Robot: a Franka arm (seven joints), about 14 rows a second.
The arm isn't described. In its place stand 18 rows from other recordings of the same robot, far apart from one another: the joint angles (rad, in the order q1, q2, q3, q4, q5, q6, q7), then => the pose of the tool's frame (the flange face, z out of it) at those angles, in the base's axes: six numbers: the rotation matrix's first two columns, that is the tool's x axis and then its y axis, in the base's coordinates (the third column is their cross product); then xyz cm.
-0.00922 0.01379 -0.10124 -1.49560 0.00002 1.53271 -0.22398 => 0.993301, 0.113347, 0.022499, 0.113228, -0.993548, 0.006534, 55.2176, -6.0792, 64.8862
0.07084 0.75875 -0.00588 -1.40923 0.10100 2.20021 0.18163 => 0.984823, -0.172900, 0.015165, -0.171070, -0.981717, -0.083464, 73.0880, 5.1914, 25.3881
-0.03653 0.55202 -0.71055 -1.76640 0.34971 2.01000 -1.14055 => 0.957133, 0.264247, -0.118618, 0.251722, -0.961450, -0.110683, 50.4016, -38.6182, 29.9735
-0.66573 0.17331 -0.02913 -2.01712 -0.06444 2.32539 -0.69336 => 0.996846, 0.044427, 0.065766, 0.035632, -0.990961, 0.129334, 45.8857, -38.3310, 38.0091
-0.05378 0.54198 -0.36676 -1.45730 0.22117 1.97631 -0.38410 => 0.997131, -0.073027, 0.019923, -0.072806, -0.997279, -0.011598, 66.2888, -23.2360, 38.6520
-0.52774 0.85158 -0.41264 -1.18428 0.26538 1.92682 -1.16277 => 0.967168, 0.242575, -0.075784, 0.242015, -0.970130, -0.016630, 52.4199, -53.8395, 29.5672
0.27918 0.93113 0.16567 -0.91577 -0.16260 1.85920 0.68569 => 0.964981, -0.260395, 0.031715, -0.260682, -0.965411, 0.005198, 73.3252, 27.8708, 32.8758
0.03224 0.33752 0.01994 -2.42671 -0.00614 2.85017 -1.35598 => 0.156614, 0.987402, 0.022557, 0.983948, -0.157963, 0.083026, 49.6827, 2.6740, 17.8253
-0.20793 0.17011 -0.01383 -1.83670 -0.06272 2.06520 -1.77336 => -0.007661, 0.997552, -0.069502, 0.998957, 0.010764, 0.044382, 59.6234, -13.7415, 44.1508
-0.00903 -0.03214 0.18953 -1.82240 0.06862 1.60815 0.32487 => 0.969861, -0.150449, -0.191661, -0.153229, -0.988191, 0.000320, 52.2259, 10.3672, 52.7127
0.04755 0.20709 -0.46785 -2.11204 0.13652 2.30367 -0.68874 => 0.982570, 0.185385, 0.013741, 0.185415, -0.982660, -0.000892, 52.3288, -22.5860, 32.8390
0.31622 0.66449 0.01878 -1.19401 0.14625 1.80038 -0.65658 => 0.583603, 0.810836, 0.044200, 0.805621, -0.571301, -0.156814, 68.9744, 24.9299, 39.0171
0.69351 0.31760 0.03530 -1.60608 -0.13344 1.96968 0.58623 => 0.976560, 0.190994, 0.099258, 0.184520, -0.980272, 0.070839, 49.8852, 43.0589, 44.9854
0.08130 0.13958 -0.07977 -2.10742 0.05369 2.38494 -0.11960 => 0.986529, 0.084232, 0.140236, 0.087063, -0.996102, -0.014166, 57.8664, 0.2194, 36.4847
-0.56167 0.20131 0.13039 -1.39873 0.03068 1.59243 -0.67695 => 0.970483, 0.239190, 0.030825, 0.240463, -0.969476, -0.047890, 55.8387, -26.2553, 59.0766
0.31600 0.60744 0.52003 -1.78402 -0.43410 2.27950 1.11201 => 0.997596, -0.063376, 0.028049, -0.064076, -0.997636, 0.024815, 46.6347, 45.9052, 24.8763
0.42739 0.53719 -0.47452 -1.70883 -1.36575 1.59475 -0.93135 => 0.026283, -0.057260, -0.998013, 0.995773, -0.086393, 0.031181, 64.2492, -8.9346, 36.9104
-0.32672 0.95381 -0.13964 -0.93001 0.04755 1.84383 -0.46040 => 0.997520, 0.035426, -0.060818, 0.038266, -0.998200, 0.046187, 71.6151, -30.9193, 30.1816
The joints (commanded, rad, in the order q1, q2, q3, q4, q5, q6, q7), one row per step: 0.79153, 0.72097, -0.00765, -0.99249, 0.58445, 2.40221, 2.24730; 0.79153, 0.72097, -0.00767, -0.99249, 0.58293, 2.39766, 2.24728; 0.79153, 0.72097, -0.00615, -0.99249, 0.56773, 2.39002, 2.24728; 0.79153, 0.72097, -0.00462, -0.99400, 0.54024, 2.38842, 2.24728; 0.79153, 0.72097, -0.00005, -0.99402, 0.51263, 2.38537, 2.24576; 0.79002, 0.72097, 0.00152, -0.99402, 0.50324, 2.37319, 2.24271; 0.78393, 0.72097, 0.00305, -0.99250, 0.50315, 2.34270, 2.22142; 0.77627, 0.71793, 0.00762, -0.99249, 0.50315, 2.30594, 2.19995; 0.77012, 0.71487, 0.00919, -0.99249, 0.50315, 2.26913, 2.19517; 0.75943, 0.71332, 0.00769, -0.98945, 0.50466, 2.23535, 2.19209; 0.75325, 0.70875, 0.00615, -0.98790, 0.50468, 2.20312, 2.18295; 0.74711, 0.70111, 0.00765, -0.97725, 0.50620, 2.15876, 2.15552; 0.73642, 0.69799, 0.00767, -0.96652, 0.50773, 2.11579, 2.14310; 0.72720, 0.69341, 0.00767, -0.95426, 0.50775, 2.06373, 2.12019
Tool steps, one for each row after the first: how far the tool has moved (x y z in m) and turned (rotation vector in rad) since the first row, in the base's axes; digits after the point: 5 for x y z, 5 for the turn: -0.00031, 0.00015, -0.00052, -0.00352, 0.00186, 0.00268; -0.00129, 0.00085, -0.00146, -0.01760, -0.00311, 0.01004; -0.00179, 0.00126, -0.00257, -0.03812, -0.01949, 0.01583; -0.00342, 0.00271, -0.00305, -0.05732, -0.03581, 0.02567; -0.00387, 0.00267, -0.00453, -0.07054, -0.03577, 0.03494; -0.00301, 0.00057, -0.00730, -0.08976, -0.03081, 0.06031; -0.00325, -0.00171, -0.00912, -0.10921, -0.02134, 0.09013; -0.00344, -0.00425, -0.01091, -0.12678, -0.00144, 0.10775; 0.00028, -0.01029, -0.01194, -0.14161, 0.01671, 0.11551; 0.00113, -0.01434, -0.01116, -0.15651, 0.02734, 0.13139; -0.00053, -0.01753, -0.00450, -0.16955, 0.02636, 0.16885; 0.00134, -0.02339, -0.00119, -0.18291, 0.03795, 0.18950; 0.00129, -0.02874, 0.00306, -0.20109, 0.04523, 0.22432
